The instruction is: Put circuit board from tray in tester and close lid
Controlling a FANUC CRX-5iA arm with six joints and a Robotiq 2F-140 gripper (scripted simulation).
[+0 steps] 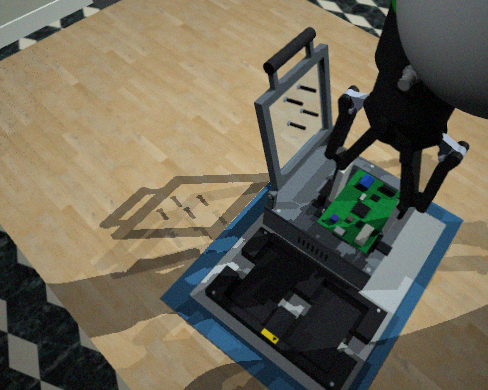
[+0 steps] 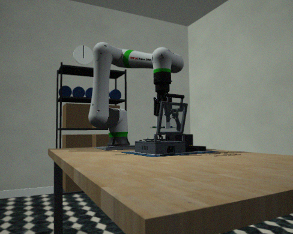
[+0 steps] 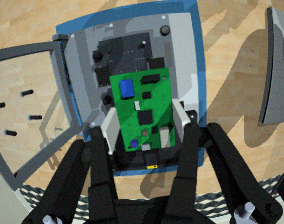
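Right now the tester is 5 cm ahead of my hand and 4 cm below it. Round my hand: green circuit board 2 cm below; then tester lid 15 cm ahead, 2 cm to the right, 3 cm above.
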